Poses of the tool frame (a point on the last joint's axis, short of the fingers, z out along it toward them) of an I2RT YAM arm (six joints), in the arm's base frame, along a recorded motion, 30 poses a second.
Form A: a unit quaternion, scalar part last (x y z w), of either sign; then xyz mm.
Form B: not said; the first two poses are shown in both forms.
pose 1, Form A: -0.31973 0.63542 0.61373 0.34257 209.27 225.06 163.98
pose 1, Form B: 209.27 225.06 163.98 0.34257 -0.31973 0.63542 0.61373
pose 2, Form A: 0.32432 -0.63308 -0.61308 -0.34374 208.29 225.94 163.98
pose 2, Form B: 208.29 225.94 163.98 0.34374 -0.32432 0.63308 0.61308
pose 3, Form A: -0.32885 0.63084 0.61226 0.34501 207.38 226.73 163.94
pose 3, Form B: 207.38 226.73 163.94 0.34501 -0.32885 0.63084 0.61226
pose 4, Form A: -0.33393 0.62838 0.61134 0.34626 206.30 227.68 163.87
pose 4, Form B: 206.30 227.68 163.87 0.34626 -0.33393 0.62838 0.61134
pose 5, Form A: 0.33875 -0.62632 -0.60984 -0.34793 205.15 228.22 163.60
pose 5, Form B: 205.15 228.22 163.60 0.34793 -0.33875 0.62632 0.60984
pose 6, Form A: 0.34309 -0.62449 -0.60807 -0.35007 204.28 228.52 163.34
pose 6, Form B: 204.28 228.52 163.34 0.35007 -0.34309 0.62449 0.60807
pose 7, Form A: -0.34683 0.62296 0.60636 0.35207 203.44 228.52 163.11
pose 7, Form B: 203.44 228.52 163.11 0.35207 -0.34683 0.62296 0.60636
